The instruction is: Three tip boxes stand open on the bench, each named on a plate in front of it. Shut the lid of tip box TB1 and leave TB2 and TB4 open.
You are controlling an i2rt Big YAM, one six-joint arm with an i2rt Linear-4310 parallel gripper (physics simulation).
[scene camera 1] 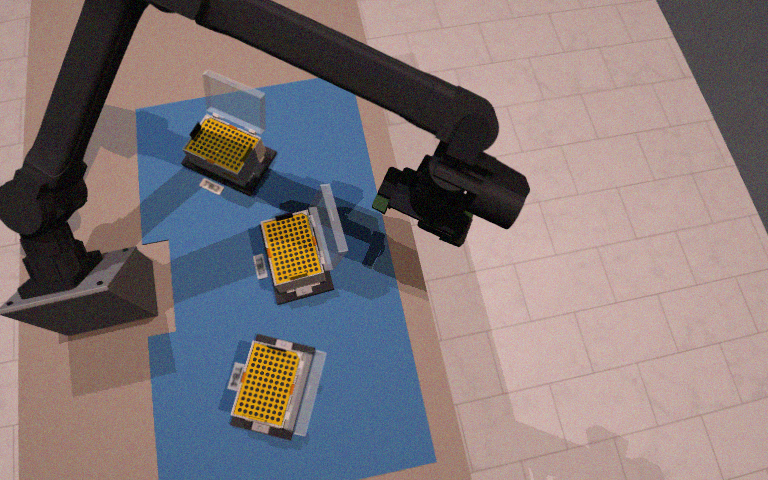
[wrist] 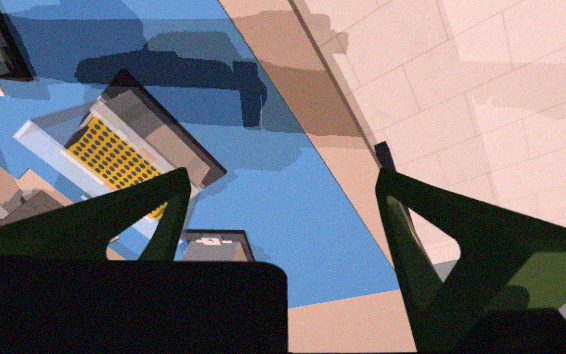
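Pixels of known places: gripper, fingertip midpoint: point(scene camera 1: 413, 223) point(wrist: 283, 178); arm's base, origin of the base link: point(scene camera 1: 64, 277).
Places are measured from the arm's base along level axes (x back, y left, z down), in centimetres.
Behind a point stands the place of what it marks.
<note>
Tip box TB1 point(scene camera 1: 291, 247) point(wrist: 112, 157) {y 3.0, x -43.3, z 1.5 cm}, with a yellow tip rack, is the middle box; its clear lid point(scene camera 1: 334, 220) {y 0.8, x -43.5, z -1.2 cm} point(wrist: 47, 142) {y 5.9, x -43.5, z -1.1 cm} stands up on its right side in the scene view. Its name plate point(scene camera 1: 259, 266) {y 0.2, x -28.5, z 13.0 cm} lies to its left. TB2 point(scene camera 1: 222, 144) {y 23.4, x -25.5, z 7.5 cm} is at the upper left with its lid point(scene camera 1: 235, 99) {y 29.4, x -29.7, z 2.8 cm} raised. TB4 point(scene camera 1: 266, 384) point(wrist: 215, 249) is lowest, its lid point(scene camera 1: 311, 393) {y -24.8, x -35.7, z -1.2 cm} tipped back; the wrist view shows part of it. My gripper point(scene camera 1: 421, 219) {y -2.4, x -55.5, z -2.0 cm} point(wrist: 283, 178) {y -2.4, x -55.5, z -2.0 cm} is open and empty, above and to the right of TB1's lid, apart from it.
The boxes stand on a blue mat point(scene camera 1: 362, 407) {y -27.6, x -42.3, z 13.2 cm} point(wrist: 280, 215) {y -16.1, x -43.0, z 13.2 cm} on the brown bench. The arm's base point(scene camera 1: 107, 300) {y -5.3, x -7.2, z -1.0 cm} is at the left. The arm reaches over the top of the scene view. The bench edge and tiled floor point(scene camera 1: 594, 226) point(wrist: 475, 125) lie to the right.
</note>
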